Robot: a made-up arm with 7 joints.
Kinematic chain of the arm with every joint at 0, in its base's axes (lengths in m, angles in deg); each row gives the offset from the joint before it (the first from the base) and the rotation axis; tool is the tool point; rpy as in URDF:
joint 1: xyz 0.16 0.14 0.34 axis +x
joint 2: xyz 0 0.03 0.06 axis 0.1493 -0.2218 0.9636
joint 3: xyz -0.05 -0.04 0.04 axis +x
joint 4: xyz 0 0.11 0.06 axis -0.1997 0.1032 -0.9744
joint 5: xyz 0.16 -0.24 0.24 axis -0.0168 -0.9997 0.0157
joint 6: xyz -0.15 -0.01 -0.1 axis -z
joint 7: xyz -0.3 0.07 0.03 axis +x
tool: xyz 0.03 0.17 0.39 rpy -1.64 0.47 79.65
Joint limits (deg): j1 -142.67..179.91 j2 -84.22..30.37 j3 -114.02..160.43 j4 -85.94..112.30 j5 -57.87..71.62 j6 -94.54..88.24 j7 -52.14..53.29
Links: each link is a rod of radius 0.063 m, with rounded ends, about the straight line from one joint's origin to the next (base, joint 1, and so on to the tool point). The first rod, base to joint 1, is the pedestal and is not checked.
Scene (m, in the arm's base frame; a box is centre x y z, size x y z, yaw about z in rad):
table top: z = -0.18
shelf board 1: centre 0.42 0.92 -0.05 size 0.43 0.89 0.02 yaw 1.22
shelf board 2: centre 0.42 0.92 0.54 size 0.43 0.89 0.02 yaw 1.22
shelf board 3: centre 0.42 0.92 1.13 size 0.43 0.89 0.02 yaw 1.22
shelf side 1: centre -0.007 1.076 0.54 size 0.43 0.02 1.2 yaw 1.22
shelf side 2: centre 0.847 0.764 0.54 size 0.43 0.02 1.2 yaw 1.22
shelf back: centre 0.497 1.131 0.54 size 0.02 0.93 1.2 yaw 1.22
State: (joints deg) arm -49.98 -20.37 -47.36 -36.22 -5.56 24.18 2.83
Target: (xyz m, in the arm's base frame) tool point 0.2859 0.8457 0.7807
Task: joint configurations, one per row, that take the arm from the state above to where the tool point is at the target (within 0.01 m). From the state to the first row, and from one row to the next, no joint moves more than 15 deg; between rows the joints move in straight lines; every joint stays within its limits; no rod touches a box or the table.
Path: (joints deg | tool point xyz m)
1: -48.11 -26.31 -51.32 -39.67 8.78 23.67 -0.81 | 0.1350 0.8019 0.2625
2: -46.24 -32.24 -55.28 -43.12 23.12 23.16 -4.45 | 0.1069 0.7236 0.2635
3: -44.36 -38.18 -59.24 -46.57 37.45 22.64 -8.10 | 0.0840 0.6389 0.2614
4: -35.18 -38.41 -53.35 -54.13 27.79 20.35 4.68 | 0.1270 0.6836 0.5259
5: -26.00 -38.65 -47.47 -61.69 18.12 18.06 17.45 | 0.1959 0.5997 0.7806
6: -28.41 -34.20 -42.49 -54.20 5.03 16.85 17.42 | 0.2161 0.6986 0.7834
7: -30.82 -29.75 -37.51 -46.71 -8.06 15.64 17.38 | 0.2453 0.7820 0.7813
8: -33.23 -25.30 -32.53 -39.22 -21.15 14.43 17.35 | 0.2859 0.8458 0.7806

